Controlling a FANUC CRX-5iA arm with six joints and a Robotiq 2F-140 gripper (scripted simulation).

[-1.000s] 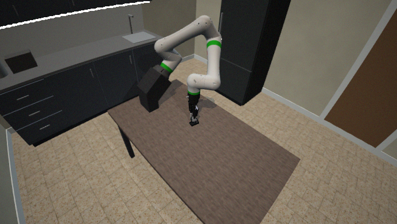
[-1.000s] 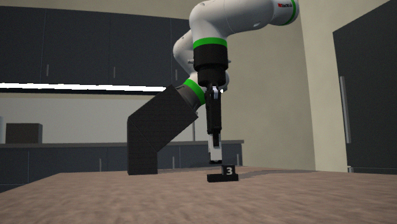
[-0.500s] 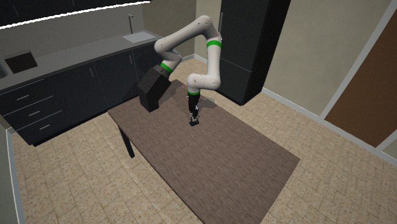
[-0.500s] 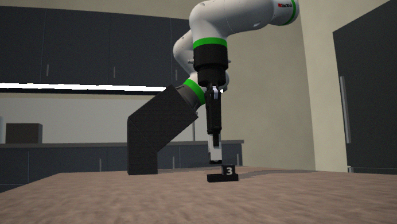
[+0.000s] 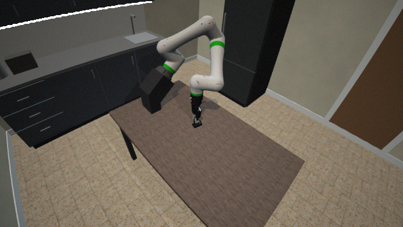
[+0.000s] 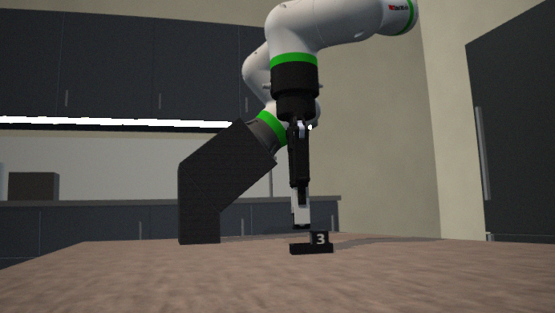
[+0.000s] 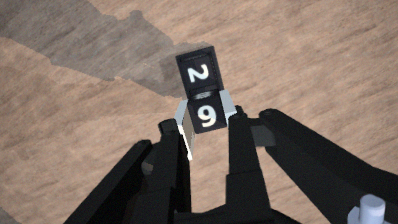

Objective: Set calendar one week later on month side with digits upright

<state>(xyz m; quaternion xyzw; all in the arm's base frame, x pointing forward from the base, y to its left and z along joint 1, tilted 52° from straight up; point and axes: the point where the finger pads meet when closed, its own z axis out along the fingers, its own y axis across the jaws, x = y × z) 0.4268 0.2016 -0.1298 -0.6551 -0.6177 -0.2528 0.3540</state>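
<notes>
Now: the cube 60 mm below my hand and 30 mm to the left of it. The rest, counted from my hand: black tray 80 mm below, 20 mm to the left.
</notes>
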